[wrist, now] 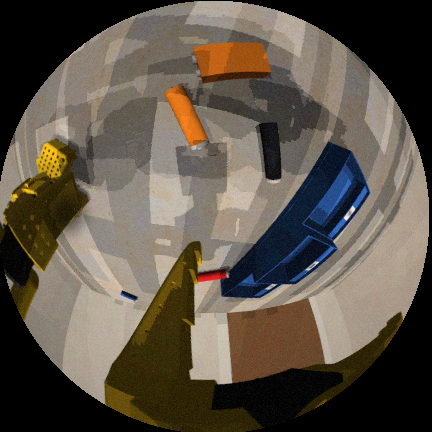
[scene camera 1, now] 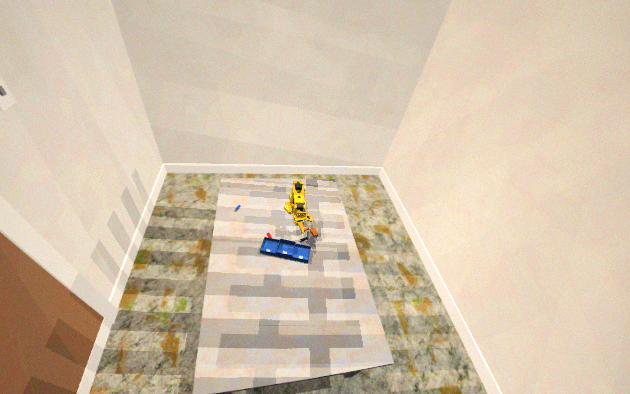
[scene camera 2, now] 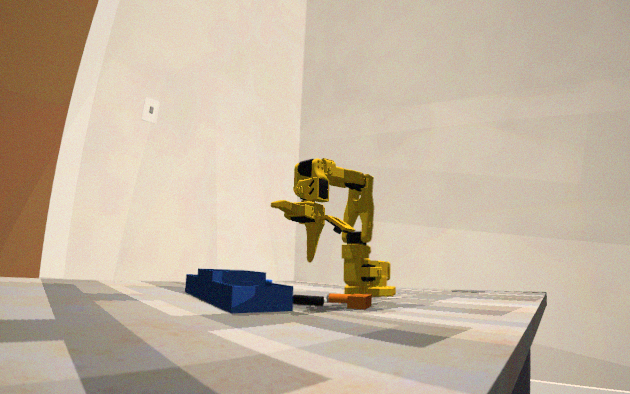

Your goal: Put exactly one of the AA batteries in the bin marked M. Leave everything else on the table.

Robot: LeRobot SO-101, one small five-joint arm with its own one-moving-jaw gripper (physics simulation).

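Pixels of known places: hand at its tool point: (wrist: pixel 200 249) (scene camera 1: pixel 296 225) (scene camera 2: pixel 309 259); arm's base at its link origin: (wrist: pixel 69 178) (scene camera 1: pixel 293 210).
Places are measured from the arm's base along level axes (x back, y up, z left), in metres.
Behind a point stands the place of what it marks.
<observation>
My gripper (scene camera 2: pixel 291 232) is fully open and empty, raised above the table; in the wrist view one notched jaw shows. An orange cylindrical battery (scene camera 1: pixel 306 229) {x -0.153, y 0.010, z 0.055 m} (scene camera 2: pixel 338 298) {x -0.159, y 0.008, z 0.046 m} (wrist: pixel 186 116) {x -0.151, y 0.014, z 0.047 m} and a black one (scene camera 1: pixel 303 239) {x -0.221, y 0.011, z 0.029 m} (scene camera 2: pixel 308 300) {x -0.222, y 0.008, z 0.036 m} (wrist: pixel 270 151) {x -0.213, y 0.013, z 0.030 m} lie on the table, ahead of the jaw tip in the wrist view. A red battery (scene camera 1: pixel 269 235) {x -0.186, y 0.013, z -0.154 m} (wrist: pixel 212 275) {x -0.189, y 0.011, z -0.146 m} lies by one end of the bins, partly behind the jaw in the wrist view. A blue battery (scene camera 1: pixel 237 208) {x 0.018, y 0.010, z -0.331 m} (wrist: pixel 129 296) {x 0.020, y 0.010, z -0.330 m} lies far off. The blue three-compartment bin unit (scene camera 1: pixel 278 246) {x -0.270, y 0.029, z -0.111 m} (scene camera 2: pixel 260 298) {x -0.326, y 0.017, z 0.045 m} (wrist: pixel 280 235) {x -0.249, y 0.022, z -0.046 m} has white labels; I cannot read their letters.
An orange rectangular block battery (scene camera 1: pixel 314 232) {x -0.181, y 0.017, z 0.096 m} (scene camera 2: pixel 359 301) {x -0.196, y 0.011, z 0.108 m} (wrist: pixel 232 61) {x -0.176, y 0.018, z 0.091 m} lies beside the orange cylinder. My yellow arm base (scene camera 2: pixel 355 270) {x -0.048, y 0.051, z 0.008 m} stands on the table (scene camera 1: pixel 250 310) {x -0.572, y 0.000, z -0.251 m} (scene camera 2: pixel 280 345) {x -0.426, y 0.000, z 0.179 m} behind the batteries. The bin unit's walls rise above the batteries.
</observation>
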